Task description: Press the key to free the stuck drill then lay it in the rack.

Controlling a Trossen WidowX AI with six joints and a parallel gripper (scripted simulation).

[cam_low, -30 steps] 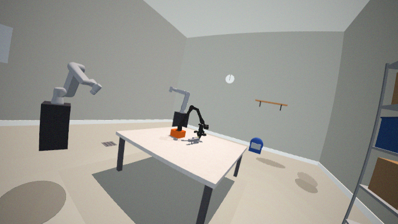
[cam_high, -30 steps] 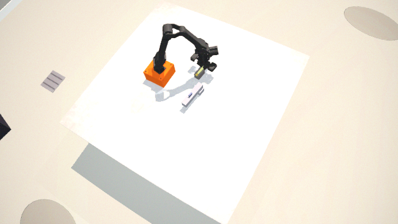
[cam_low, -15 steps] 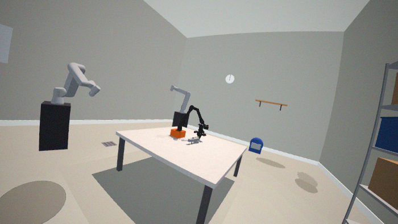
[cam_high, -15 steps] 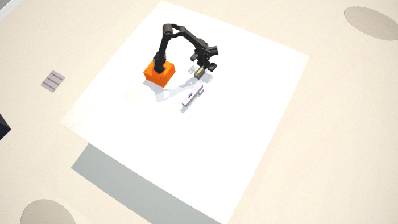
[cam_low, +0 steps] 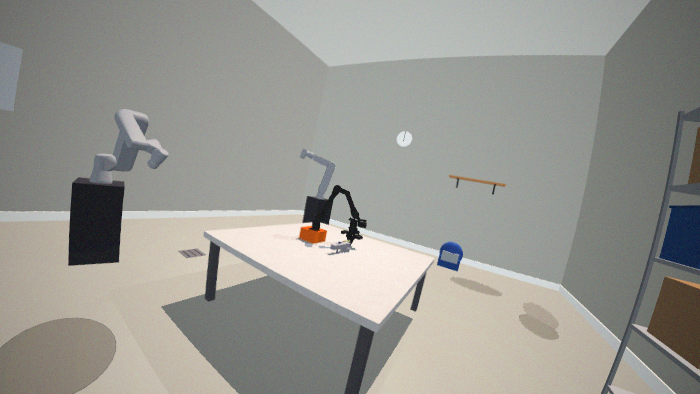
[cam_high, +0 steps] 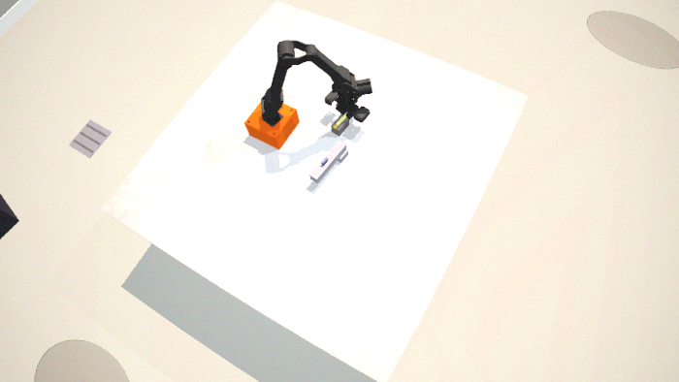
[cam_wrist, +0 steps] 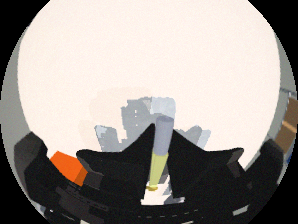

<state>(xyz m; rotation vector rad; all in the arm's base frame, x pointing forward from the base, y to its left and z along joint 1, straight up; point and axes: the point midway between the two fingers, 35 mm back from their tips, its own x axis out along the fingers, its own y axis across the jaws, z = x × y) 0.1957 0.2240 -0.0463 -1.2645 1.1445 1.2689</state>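
Right now my gripper tip is 5 cm to the left of the grey-brown block and 1 cm below it. From my gripper tip the other things lie so: pale grey fixture 9 cm ahead, 21 cm to the right, 3 cm above; dark blue drill 9 cm ahead, 24 cm to the right, 4 cm above.
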